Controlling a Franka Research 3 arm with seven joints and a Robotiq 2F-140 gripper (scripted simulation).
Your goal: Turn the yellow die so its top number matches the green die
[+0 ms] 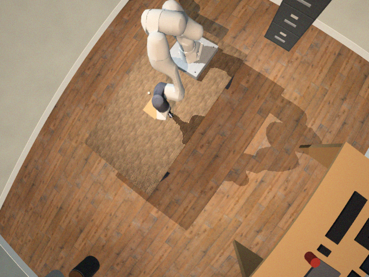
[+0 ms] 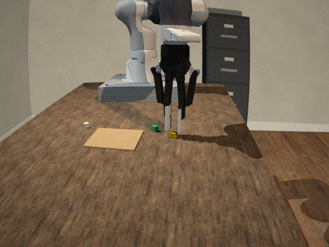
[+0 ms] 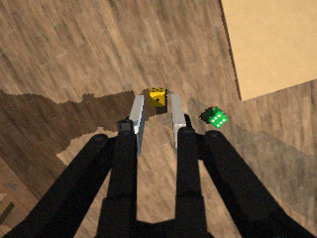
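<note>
My hand is 1 cm short of the yellow die and 5 cm above it. From my hand the other things lie so: white die (10 cm behind, 26 cm to the right, 5 cm below); tan mat (16 cm to the right, 5 cm below); green die (5 cm behind, 5 cm to the right, 5 cm below).
</note>
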